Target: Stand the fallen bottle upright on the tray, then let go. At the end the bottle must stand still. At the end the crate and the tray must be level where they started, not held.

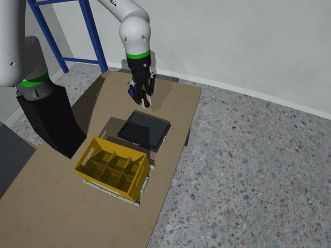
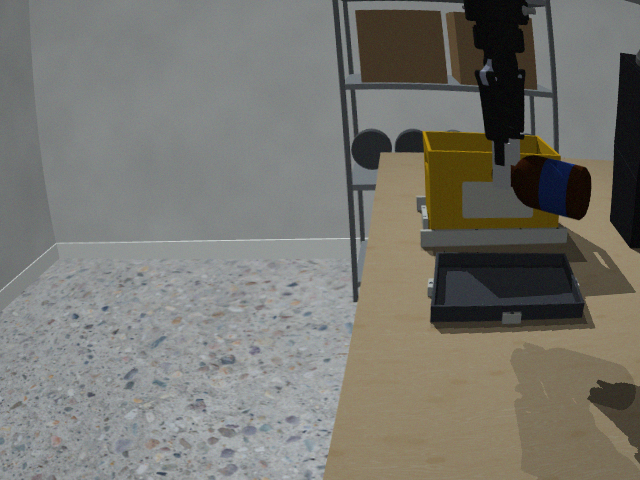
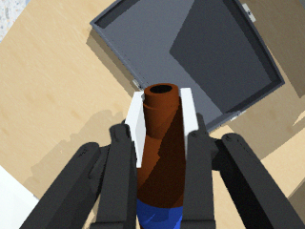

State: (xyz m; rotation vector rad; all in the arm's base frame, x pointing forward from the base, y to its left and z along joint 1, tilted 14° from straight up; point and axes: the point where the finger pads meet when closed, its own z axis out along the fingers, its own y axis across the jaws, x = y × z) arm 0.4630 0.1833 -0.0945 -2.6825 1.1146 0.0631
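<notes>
The brown bottle lies 4 cm behind my hand, 4 cm to the left of it and 2 cm below it. Round my hand: dark grey tray (2 cm behind, 4 cm to the right, 21 cm below); then yellow crate (8 cm behind, 33 cm to the right, 14 cm below).
</notes>
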